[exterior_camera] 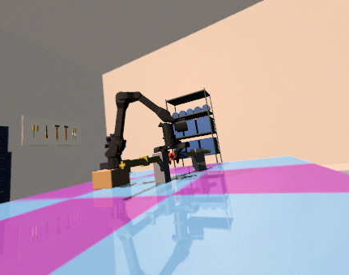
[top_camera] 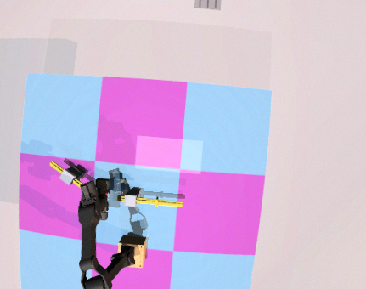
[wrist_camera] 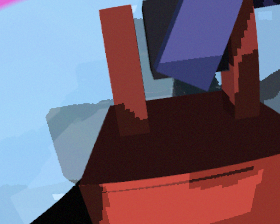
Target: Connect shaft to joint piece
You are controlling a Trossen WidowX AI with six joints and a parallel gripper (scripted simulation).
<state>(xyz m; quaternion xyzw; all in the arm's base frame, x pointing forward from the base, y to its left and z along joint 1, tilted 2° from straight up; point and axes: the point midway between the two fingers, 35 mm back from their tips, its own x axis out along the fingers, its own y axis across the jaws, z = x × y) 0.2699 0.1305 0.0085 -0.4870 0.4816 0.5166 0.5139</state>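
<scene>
Right now my gripper tip is 4 cm below the red joint piece and 1 cm to the right of it.
</scene>
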